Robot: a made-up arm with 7 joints.
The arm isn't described. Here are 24 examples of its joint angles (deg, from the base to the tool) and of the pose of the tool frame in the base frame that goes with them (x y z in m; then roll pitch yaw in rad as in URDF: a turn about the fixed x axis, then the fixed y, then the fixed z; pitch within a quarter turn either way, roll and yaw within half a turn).
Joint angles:
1: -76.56 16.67 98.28 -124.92 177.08 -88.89 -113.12
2: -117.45 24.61 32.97 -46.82 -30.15 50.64 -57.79
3: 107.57 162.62 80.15 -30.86 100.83 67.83 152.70
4: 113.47 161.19 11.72 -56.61 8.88 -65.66 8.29
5: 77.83 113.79 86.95 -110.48 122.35 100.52 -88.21
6: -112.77 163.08 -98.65 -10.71 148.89 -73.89 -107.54
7: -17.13 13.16 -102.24 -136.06 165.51 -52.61 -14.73
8: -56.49 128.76 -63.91 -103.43 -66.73 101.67 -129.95
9: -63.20 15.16 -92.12 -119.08 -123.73 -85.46 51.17
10: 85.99 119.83 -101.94 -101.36 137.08 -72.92 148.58
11: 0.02 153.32 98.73 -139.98 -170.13 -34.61 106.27
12: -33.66 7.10 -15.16 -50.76 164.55 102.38 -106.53
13: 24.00 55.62 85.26 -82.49 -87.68 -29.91 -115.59
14: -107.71 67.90 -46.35 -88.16 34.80 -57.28 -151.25
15: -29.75 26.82 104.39 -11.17 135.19 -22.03 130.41
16: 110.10 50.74 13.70 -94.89 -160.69 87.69 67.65
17: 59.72 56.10 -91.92 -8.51 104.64 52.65 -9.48
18: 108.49 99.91 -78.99 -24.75 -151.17 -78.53 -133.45
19: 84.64 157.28 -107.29 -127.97 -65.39 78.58 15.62
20: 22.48 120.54 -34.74 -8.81 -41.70 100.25 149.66
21: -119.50 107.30 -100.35 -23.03 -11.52 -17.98 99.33
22: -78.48 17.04 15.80 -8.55 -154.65 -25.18 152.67
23: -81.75 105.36 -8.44 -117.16 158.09 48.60 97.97
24: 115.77 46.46 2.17 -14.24 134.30 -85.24 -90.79
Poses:
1: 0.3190 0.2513 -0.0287 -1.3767 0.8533 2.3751
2: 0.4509 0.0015 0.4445 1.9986 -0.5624 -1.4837
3: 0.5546 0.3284 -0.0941 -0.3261 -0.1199 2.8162
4: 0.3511 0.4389 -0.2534 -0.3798 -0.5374 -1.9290
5: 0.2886 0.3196 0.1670 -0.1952 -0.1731 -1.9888
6: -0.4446 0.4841 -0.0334 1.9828 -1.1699 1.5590
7: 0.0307 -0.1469 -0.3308 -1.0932 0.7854 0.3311
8: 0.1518 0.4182 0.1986 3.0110 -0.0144 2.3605
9: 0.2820 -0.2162 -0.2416 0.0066 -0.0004 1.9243
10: -0.1973 0.4094 0.1947 -1.1580 -0.7294 -2.9971
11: -0.0323 -0.0654 0.3401 -1.7760 0.3685 -0.1247
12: 0.4782 -0.0500 -0.4023 2.9562 -0.5299 1.4900
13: -0.0772 0.5473 -0.0431 -1.9657 0.2496 2.2140
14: 0.3781 0.0905 0.3712 -1.9371 -0.0668 -0.6725
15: 0.3050 0.3255 -0.4840 0.2710 -0.3268 0.1127
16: -0.4133 0.3079 -0.0292 1.1427 0.8211 -2.0239
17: -0.4861 0.4179 -0.1477 2.1551 0.8049 2.0236
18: -0.2220 0.5602 0.2577 -2.2761 0.3741 1.8791
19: 0.0656 0.3319 0.2043 -1.0484 -0.0544 -2.9079
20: 0.0762 0.5890 0.2829 -3.0353 0.5973 -1.1496
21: 0.1314 0.5846 0.2675 3.0407 -1.1455 -2.2775
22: 0.6528 0.0093 -0.0810 0.1139 -1.1034 -0.2923
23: 0.1028 0.2416 0.3493 -1.4242 0.1508 0.2997
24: -0.5594 0.2131 0.2739 -2.8494 0.5972 1.4130
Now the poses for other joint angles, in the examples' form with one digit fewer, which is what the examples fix.
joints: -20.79 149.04 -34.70 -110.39 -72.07 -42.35 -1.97
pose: 0.164 0.300 0.311 -0.661 0.382 2.807
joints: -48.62 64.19 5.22 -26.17 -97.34 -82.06 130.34
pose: 0.421 0.500 -0.039 -0.366 -0.758 -0.019
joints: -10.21 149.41 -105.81 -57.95 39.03 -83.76 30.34
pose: -0.095 0.481 0.369 0.676 -0.252 -0.917
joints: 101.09 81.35 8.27 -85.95 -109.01 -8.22 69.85
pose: -0.240 0.484 -0.064 -0.327 0.404 -1.776
